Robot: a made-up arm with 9 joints.
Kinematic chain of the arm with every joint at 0, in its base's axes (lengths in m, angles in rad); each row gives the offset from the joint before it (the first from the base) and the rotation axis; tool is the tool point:
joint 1: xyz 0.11 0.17 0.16 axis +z
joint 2: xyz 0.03 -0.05 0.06 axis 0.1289 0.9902 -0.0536
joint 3: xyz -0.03 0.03 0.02 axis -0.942 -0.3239 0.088
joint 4: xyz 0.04 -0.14 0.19 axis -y
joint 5: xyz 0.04 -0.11 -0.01 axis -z
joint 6: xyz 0.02 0 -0.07 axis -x
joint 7: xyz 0 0.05 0.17 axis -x
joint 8: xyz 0 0.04 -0.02 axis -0.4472 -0.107 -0.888
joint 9: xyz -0.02 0 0.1 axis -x
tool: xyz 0 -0.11 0.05
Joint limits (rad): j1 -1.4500..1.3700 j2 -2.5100..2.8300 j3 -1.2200..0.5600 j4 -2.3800..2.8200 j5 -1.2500..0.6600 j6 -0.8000..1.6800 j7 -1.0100..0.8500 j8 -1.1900..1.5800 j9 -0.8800..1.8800
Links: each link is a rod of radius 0.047 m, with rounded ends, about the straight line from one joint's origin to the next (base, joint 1, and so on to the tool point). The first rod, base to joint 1, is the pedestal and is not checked.
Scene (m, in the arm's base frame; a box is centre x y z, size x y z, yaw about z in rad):
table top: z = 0
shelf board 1: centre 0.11 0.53 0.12 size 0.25 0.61 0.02 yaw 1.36
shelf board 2: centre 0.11 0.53 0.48 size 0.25 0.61 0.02 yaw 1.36
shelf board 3: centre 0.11 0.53 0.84 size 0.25 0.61 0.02 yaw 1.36
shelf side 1: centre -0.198 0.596 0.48 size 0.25 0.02 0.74 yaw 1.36
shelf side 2: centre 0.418 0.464 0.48 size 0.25 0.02 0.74 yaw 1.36
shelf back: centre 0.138 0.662 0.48 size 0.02 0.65 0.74 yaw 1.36
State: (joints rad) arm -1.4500 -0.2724 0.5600 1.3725 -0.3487 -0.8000 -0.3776 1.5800 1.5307
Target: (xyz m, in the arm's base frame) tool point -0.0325 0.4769 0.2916
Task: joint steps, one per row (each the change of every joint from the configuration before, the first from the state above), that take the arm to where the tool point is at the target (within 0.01 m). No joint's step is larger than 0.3 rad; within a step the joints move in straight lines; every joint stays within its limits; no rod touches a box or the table.
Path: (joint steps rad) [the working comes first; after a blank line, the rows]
Joints at the target: -1.2542 -0.3870 0.5195 1.7866 -0.5974 -0.3176 -0.0900 1.5000 1.4859
Straight joint move there: touches shelf board 2.

1: 0.0652 0.1276 -0.2306 0.1310 -0.1435 0.0000 0.2455 0.0000 0.0280
2: 0.0652 0.1276 -0.2306 0.1311 -0.1435 0.0000 0.2455 0.0000 0.0281
3: 0.0653 0.1276 -0.2306 0.1310 -0.1436 0.0000 0.2456 0.0000 0.0280
4: 0.0652 0.1277 -0.2306 0.1311 -0.1435 0.0000 0.2455 0.0000 0.0280
5: 0.0652 0.1276 -0.2306 0.1310 -0.1435 0.0000 0.2455 0.0000 0.0280
6: 0.0416 -0.1246 0.2514 -0.0157 0.0750 0.1440 -0.2012 -0.0370 -0.0555
7: 0.0415 -0.1245 0.2514 -0.0158 0.0749 0.1440 -0.2012 -0.0370 -0.0555
8: 0.0415 -0.1246 0.2515 -0.0158 0.0750 0.1439 -0.2012 -0.0370 -0.0556
9: 0.0416 -0.1246 0.2514 -0.0157 0.0749 0.1440 -0.2012 -0.0371 -0.0555
10: -0.2965 -0.2544 0.1068 -0.1781 0.1691 -0.0935 -0.1352 0.0681 0.0372

